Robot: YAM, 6 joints.
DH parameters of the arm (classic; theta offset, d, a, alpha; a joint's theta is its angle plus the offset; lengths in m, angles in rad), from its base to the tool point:
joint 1: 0 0.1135 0.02 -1.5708
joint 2: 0 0 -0.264 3.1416
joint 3: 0.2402 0 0.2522 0
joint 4: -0.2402 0 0.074 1.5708
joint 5: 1.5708 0 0 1.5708
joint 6: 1.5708 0.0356 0 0
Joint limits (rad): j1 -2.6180..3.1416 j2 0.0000..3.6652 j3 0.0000..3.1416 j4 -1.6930..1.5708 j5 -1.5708..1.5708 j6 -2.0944..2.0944
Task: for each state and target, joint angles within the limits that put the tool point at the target. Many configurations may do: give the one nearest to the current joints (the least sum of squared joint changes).
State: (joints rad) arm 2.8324 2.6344 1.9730 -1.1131 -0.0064 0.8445
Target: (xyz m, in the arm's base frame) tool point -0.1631 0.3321 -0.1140
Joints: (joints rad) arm 2.0339 2.9342 1.8061 -1.1070 0.0684 0.8445
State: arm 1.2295 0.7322 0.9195 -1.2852 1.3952 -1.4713
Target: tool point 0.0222 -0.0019 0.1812
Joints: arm 1.2413 0.3247 0.4314 -1.6930 0.6527 -1.4713
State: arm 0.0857 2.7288 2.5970 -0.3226 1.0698 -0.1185
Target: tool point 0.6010 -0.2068 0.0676
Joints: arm -0.2992 3.1439 2.8269 0.0625 0.6130 -0.1185
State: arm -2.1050 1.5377 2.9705 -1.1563 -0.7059 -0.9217
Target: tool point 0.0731 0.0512 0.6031
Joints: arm -2.2522 1.1815 2.9380 -1.5987 -0.7599 -0.9217
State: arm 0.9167 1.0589 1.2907 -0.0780 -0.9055 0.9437
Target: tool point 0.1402 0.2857 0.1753
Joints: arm 1.0293 1.6403 0.8812 -0.1484 -0.8665 0.9437
